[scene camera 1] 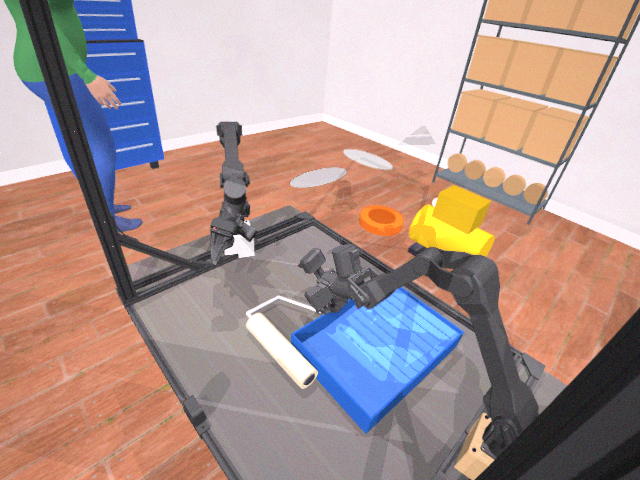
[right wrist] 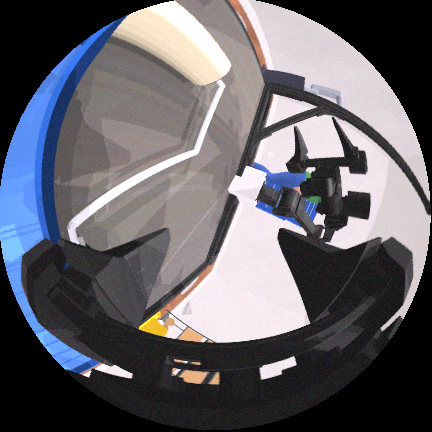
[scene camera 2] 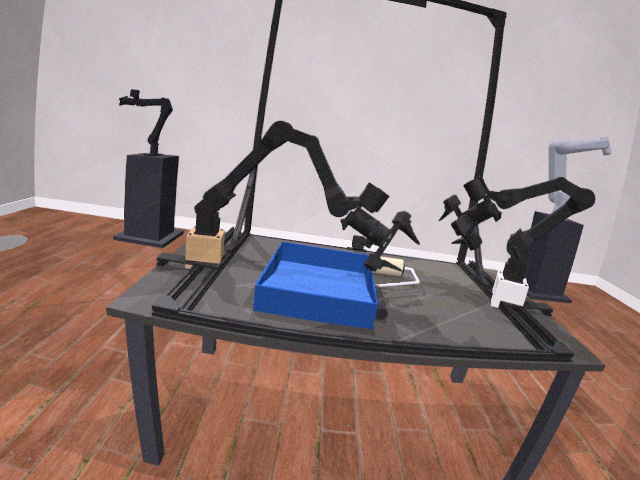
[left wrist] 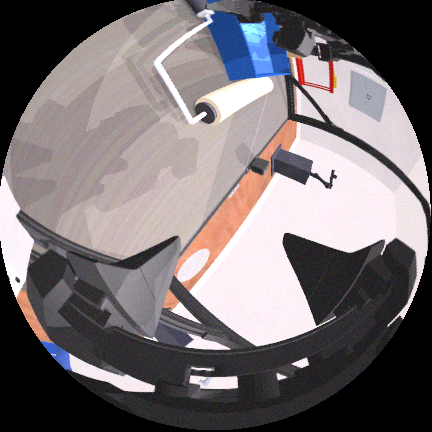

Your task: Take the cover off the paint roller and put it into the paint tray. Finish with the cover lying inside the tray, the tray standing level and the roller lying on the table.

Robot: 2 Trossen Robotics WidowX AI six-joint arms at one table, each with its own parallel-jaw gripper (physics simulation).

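Frame: origin at the left arm's base, x ahead, y left, z up, level; centimetres.
Where they show: left gripper, fingertip midpoint: [scene camera 1: 213, 262] [right wrist: 312, 120] [scene camera 2: 445, 231] [left wrist: 233, 240]; right gripper, fingertip midpoint: [scene camera 1: 306, 276] [right wrist: 225, 234] [scene camera 2: 410, 257]; left arm's base, origin of the base link: [right wrist: 259, 191] [scene camera 2: 512, 279]; right arm's base, origin of the base link: [scene camera 1: 500, 446] [scene camera 2: 206, 232].
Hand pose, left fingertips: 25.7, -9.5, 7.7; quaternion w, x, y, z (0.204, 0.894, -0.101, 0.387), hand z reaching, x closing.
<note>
Each offset is from my left fingertips to the top centre of the thing, as dx, dy, dz.
The cream cover @(+21.9, +13.0, -11.0) [scene camera 1: 281, 351] [scene camera 2: 390, 266] [left wrist: 240, 100] [right wrist: 175, 40] is on the paint roller, whose white wire frame [scene camera 1: 279, 297] [left wrist: 172, 90] [right wrist: 135, 187] lies on the table. My right gripper hides the dark handle in scene camera 1. The blue paint tray @(+27.4, +38.6, -9.9) [scene camera 1: 341, 396] [scene camera 2: 315, 310] [left wrist: 222, 45] [right wrist: 48, 150] stands level, close beside the cover. My right gripper [scene camera 1: 311, 281] [scene camera 2: 408, 255] [right wrist: 225, 234] is open and empty, above the wire and the tray's edge. My left gripper [scene camera 2: 447, 230] [left wrist: 233, 240] [right wrist: 312, 120] is open and empty, raised near its own base, away from the roller.
The right arm's wooden base block [scene camera 1: 473, 449] [scene camera 2: 205, 248] and the left arm's white base block [scene camera 1: 244, 246] [scene camera 2: 509, 290] stand at opposite sides of the table. Dark rails run along the edges, with frame posts. A small dark block [scene camera 1: 195, 410] sits on the edge rail near the cover.
</note>
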